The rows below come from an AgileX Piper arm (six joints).
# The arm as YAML. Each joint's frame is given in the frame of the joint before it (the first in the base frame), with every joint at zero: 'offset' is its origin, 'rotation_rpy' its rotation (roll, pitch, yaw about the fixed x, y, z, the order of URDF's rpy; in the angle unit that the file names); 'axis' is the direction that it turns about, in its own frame. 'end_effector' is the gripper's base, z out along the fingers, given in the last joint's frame.
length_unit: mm
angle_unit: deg
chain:
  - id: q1
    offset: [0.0, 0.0, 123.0]
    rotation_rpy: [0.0, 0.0, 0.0]
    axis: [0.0, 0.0, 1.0]
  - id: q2
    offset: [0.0, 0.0, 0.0]
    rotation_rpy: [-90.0, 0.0, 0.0]
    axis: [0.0, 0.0, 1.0]
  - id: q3
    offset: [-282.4, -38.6, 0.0]
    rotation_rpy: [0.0, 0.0, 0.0]
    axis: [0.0, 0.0, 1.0]
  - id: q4
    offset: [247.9, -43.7, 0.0]
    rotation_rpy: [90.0, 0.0, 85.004]
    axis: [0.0, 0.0, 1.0]
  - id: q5
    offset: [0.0, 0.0, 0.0]
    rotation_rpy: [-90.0, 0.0, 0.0]
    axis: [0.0, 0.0, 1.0]
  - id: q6
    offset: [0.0, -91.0, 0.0]
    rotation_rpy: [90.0, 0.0, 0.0]
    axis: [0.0, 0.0, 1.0]
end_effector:
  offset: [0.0, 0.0, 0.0]
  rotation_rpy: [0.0, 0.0, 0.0]
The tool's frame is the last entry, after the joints.
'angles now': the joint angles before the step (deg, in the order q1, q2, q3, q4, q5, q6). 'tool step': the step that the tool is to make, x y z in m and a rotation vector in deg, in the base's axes. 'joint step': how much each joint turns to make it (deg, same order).
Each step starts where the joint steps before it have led.
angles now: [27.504, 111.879, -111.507, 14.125, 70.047, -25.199]
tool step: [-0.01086, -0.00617, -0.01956, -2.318, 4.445, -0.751]
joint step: [-0.001, -1.895, 6.736, -0.311, -0.014, 0.818]
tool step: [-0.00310, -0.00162, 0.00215, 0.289, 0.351, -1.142]
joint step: [0.000, -0.821, 0.771, -0.001, -0.051, 1.237]
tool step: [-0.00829, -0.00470, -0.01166, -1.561, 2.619, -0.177]
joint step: [0.001, -1.320, 4.280, -0.242, 0.038, 0.210]
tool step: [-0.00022, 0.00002, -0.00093, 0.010, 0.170, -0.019]
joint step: [0.000, -0.001, 0.205, 0.088, -0.059, 0.000]
